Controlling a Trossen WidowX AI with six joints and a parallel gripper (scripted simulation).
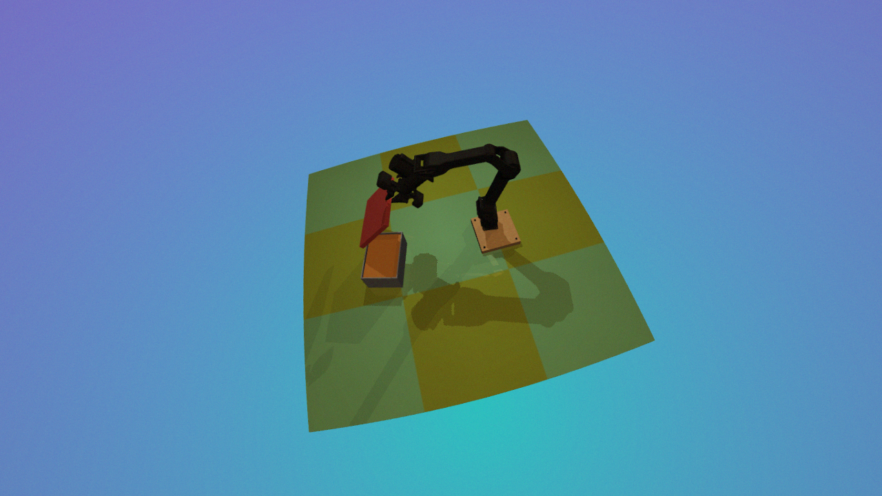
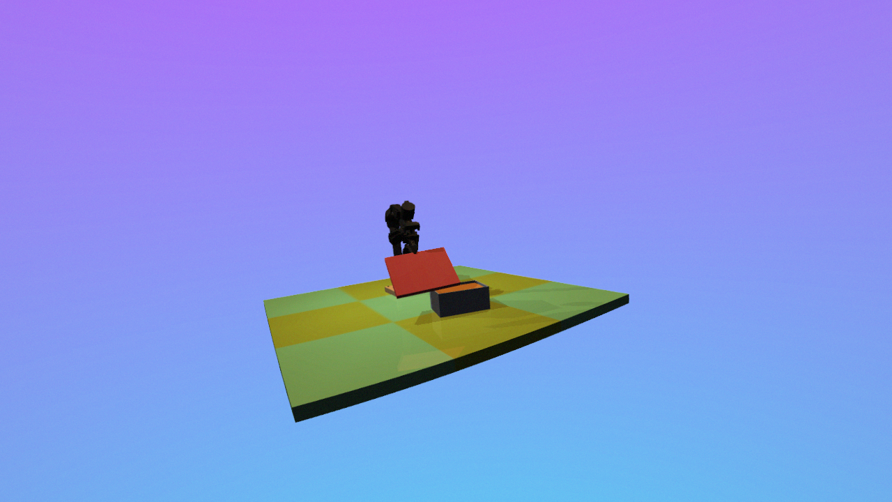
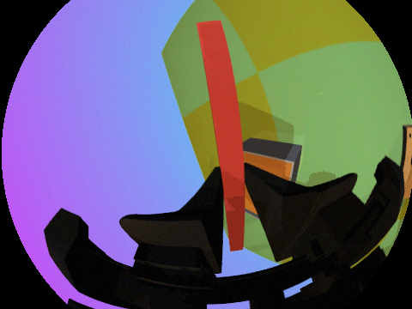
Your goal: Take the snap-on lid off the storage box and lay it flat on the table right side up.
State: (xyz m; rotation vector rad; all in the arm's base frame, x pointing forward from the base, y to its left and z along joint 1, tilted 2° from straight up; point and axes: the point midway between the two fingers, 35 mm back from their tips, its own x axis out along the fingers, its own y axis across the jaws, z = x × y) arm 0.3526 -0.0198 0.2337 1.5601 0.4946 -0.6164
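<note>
Right now the red lid is 60 mm ahead of my gripper tip and 50 mm below it. Also, from my gripper tip: storage box 60 mm ahead, 150 mm to the left, 190 mm below.
</note>
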